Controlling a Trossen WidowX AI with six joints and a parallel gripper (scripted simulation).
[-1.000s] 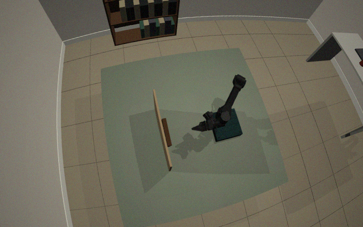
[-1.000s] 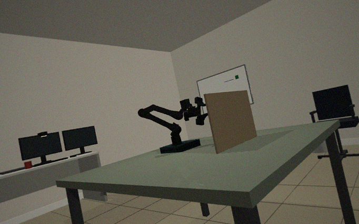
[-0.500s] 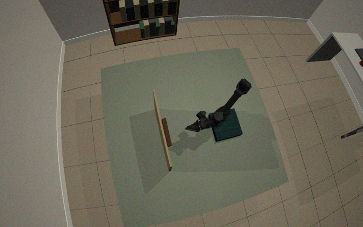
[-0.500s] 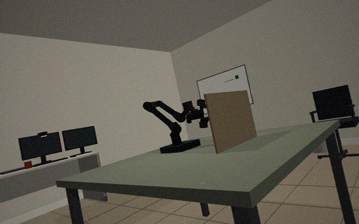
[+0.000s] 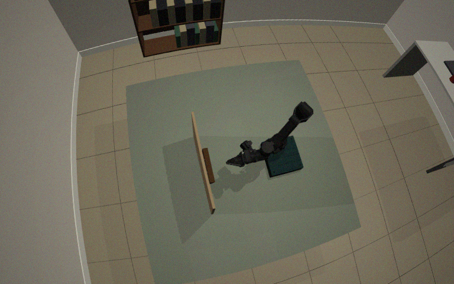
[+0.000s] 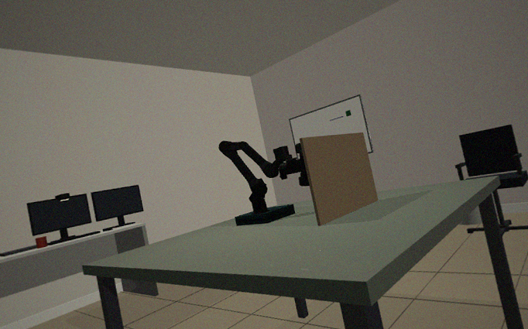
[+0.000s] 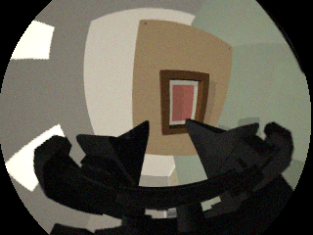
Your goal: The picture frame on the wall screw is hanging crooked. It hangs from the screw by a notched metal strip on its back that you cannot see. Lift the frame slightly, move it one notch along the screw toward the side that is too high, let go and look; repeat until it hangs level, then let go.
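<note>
The brown picture frame is 100 mm ahead of my gripper tip and 60 mm below it. From my gripper tip the other things lie so: tan wall board 110 mm ahead, 70 mm below, 10 mm to the right.
</note>
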